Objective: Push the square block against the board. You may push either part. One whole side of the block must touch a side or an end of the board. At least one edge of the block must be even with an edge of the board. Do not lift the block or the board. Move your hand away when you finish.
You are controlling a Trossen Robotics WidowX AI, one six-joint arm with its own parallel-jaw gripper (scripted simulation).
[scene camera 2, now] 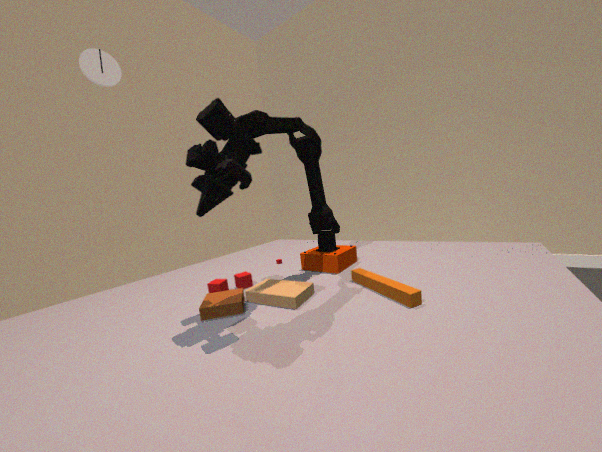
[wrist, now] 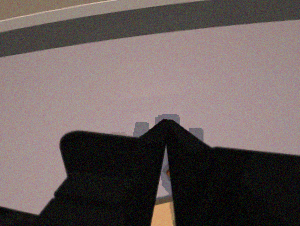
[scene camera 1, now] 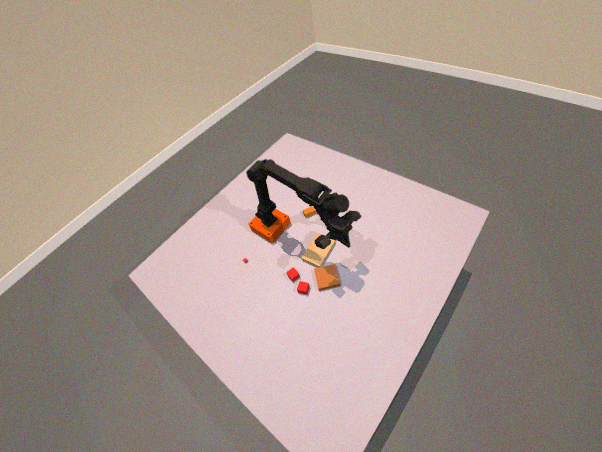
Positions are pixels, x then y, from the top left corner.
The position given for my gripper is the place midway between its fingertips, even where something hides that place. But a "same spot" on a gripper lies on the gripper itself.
my gripper: scene camera 2 198,215; wrist; scene camera 1
same spot on my gripper: [scene camera 1: 344,240] = [wrist: 185,139]
